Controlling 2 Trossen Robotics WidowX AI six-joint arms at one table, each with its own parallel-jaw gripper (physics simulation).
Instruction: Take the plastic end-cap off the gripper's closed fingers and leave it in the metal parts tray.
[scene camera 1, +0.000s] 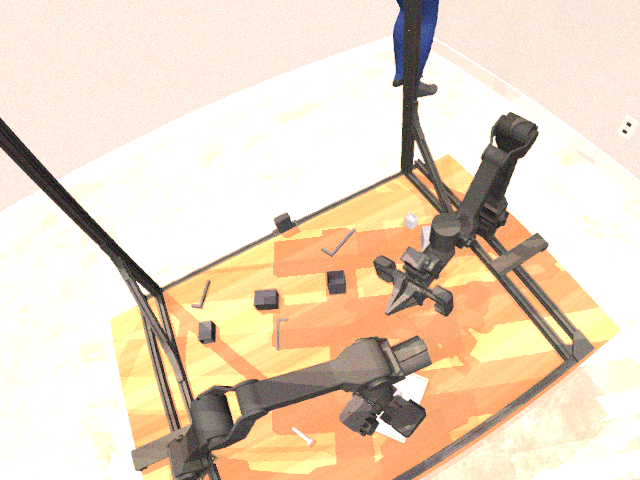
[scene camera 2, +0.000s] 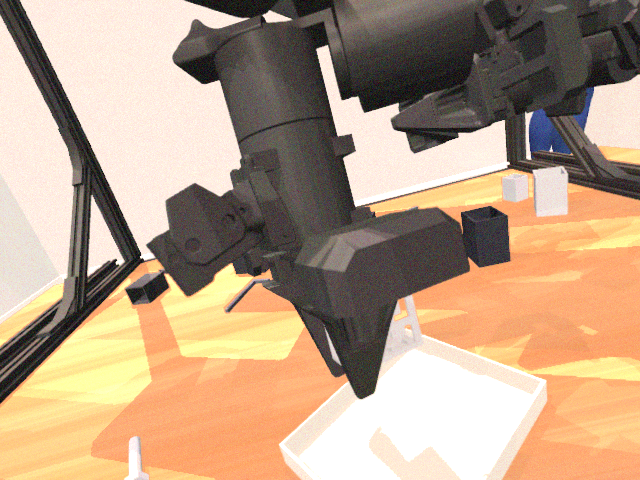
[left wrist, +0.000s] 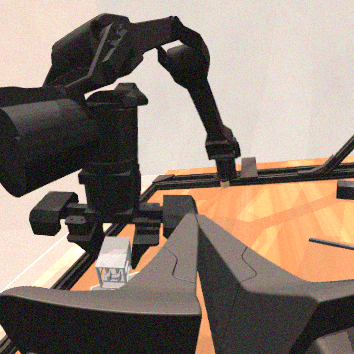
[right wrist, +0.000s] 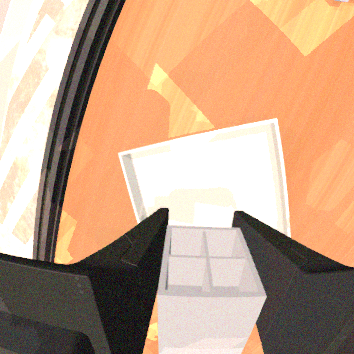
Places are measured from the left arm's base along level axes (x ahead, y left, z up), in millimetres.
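Where they show: left gripper, fingertip midpoint: (scene camera 1: 386, 314) (scene camera 2: 393, 123) (left wrist: 193, 222); right gripper, fingertip midpoint: (scene camera 1: 383, 411) (scene camera 2: 352, 384) (right wrist: 200, 217); left arm's base, link origin: (scene camera 1: 484, 228); right arm's base, link origin: (scene camera 1: 197, 462) (left wrist: 226, 175).
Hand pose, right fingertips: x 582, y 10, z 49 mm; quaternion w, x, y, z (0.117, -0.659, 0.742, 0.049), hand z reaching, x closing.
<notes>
Each offset is from my right fingertips to the top centre of the thing.
A pale plastic part (scene camera 2: 407, 328) (left wrist: 114, 252) (right wrist: 212, 320), a hollow block with four compartments at one end, sits between the fingers of my right gripper (scene camera 1: 382, 414) (scene camera 2: 351, 384) (left wrist: 120, 266) (right wrist: 200, 217), which is shut on it and points down. The part is held above the white tray @(dy +1, dx -38, dz -50 mm) (scene camera 1: 419, 386) (scene camera 2: 465, 356) (right wrist: 282, 175); the arm hides much of the tray in scene camera 1. My left gripper (scene camera 1: 388, 312) (scene camera 2: 402, 129) (left wrist: 193, 222) is shut, its bare fingertips together, with nothing on them, raised away from the tray.
A white bolt @(dy -126, dx +140, dz -48 mm) (scene camera 1: 303, 436) (scene camera 2: 135, 457) lies beside the tray. Several black boxes @(dy -408, dx -80, dz -32 mm) (scene camera 1: 266, 299) @(dy -116, dx -290, dz -8 mm) (scene camera 2: 485, 237) and L-shaped keys @(dy -319, dx -31, dz -63 mm) (scene camera 1: 278, 334) (scene camera 2: 241, 295) are farther back. Two small white boxes @(dy -206, dx -496, dz -28 mm) (scene camera 1: 410, 220) (scene camera 2: 514, 187) stand near my left arm's base. Dark frame rails (right wrist: 60, 150) edge the table.
</notes>
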